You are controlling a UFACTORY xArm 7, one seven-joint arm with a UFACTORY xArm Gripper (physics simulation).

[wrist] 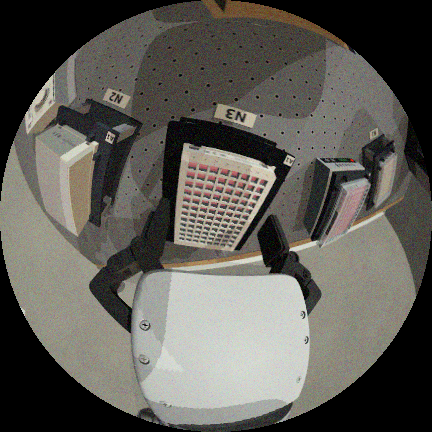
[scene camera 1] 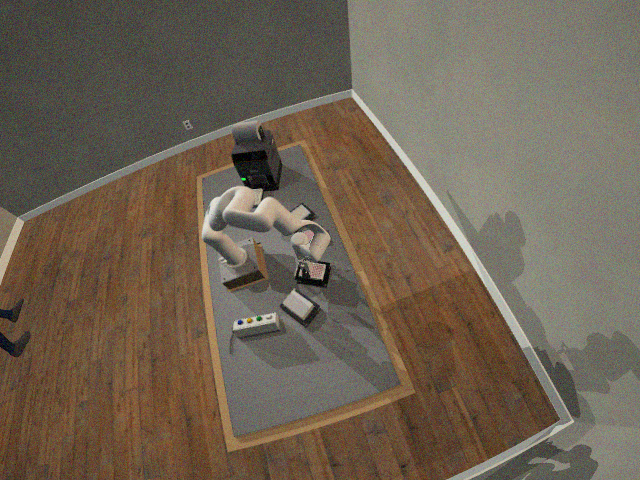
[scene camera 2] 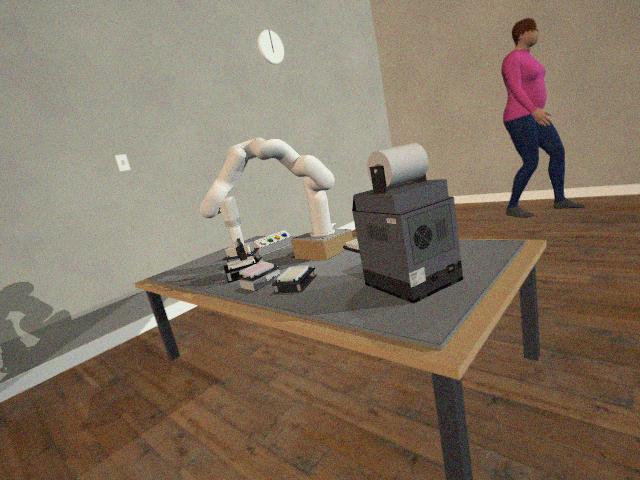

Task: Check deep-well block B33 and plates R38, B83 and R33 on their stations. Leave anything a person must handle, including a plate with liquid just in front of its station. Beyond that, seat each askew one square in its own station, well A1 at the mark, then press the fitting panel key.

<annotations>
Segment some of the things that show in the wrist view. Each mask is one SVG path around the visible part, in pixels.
My gripper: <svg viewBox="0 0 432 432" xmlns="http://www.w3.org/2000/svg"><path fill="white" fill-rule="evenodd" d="M160 197L155 211L149 212L141 235L133 237L129 246L111 255L107 259L106 265L89 282L89 290L98 302L130 333L134 371L145 401L158 419L170 423L175 428L186 430L236 431L283 421L289 415L292 401L298 397L305 379L309 356L307 315L321 297L320 289L314 280L311 279L310 271L299 262L298 254L295 251L289 251L290 248L277 216L274 214L267 216L257 232L265 267L271 267L268 273L214 273L164 268L159 261L159 256L162 256L169 226L169 199L167 197ZM142 270L143 274L141 274L137 281L131 308L118 296L117 288L122 280L126 280Z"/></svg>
A clear well plate with pink wells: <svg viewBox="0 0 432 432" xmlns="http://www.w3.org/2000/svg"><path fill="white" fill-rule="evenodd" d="M368 179L362 177L339 184L328 218L315 242L319 248L348 232L369 190L370 183Z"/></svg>
</annotations>
